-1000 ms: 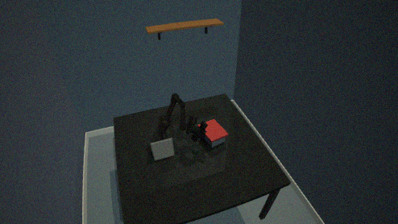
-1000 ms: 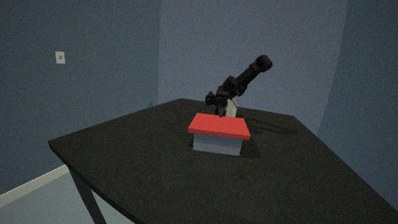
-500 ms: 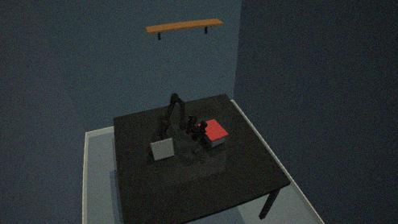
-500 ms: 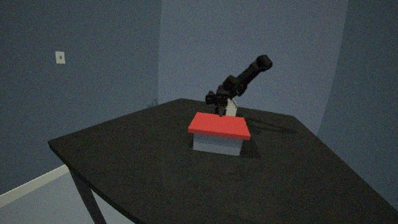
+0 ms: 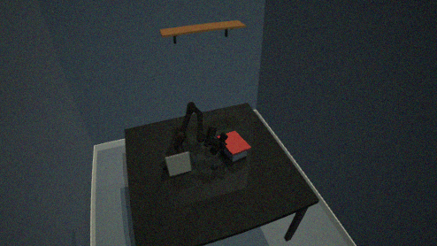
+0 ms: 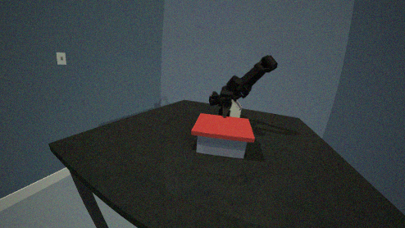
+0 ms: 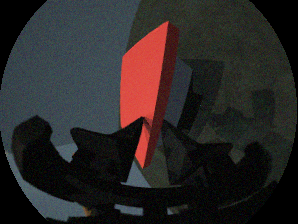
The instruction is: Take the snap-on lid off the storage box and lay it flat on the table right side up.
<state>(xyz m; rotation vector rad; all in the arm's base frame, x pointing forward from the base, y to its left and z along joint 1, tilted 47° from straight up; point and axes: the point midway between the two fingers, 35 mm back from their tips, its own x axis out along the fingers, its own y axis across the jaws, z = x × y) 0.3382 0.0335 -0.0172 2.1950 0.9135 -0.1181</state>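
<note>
The lid lies 8 cm ahead of my gripper tip and 1 cm to the left of it. From my gripper tip the other things lie so: storage box (7 cm ahead, 6 cm below, 1 cm to the left).
</note>
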